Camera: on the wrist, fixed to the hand. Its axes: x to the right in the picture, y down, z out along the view.
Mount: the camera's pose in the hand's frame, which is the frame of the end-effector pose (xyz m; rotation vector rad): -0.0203 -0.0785 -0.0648 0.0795 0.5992 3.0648
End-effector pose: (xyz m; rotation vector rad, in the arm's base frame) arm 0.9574 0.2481 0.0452 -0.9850 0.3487 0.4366
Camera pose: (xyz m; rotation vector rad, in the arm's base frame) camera 0.9739 0.1511 0.0782 -0.3874 -1.7368 -2.0410
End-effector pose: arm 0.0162 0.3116 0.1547 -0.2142 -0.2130 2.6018
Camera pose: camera 0.0839 0.3755 0.1088 0.5242 -0.3096 -0.5107
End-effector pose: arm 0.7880 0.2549 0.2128 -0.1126 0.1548 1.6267
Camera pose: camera 0.8662 0.2285 0.1499 0.1205 -0.4410 -1.4715
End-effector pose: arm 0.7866 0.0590 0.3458 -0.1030 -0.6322 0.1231
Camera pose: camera 0.8154 -0.0253 0.2925 -0.9134 0.7184 2.8974
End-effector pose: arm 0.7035 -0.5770 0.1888 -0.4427 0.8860 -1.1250
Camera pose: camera 0.6028 -0.5820 0.2135 1.2689 0.8171 1.6543
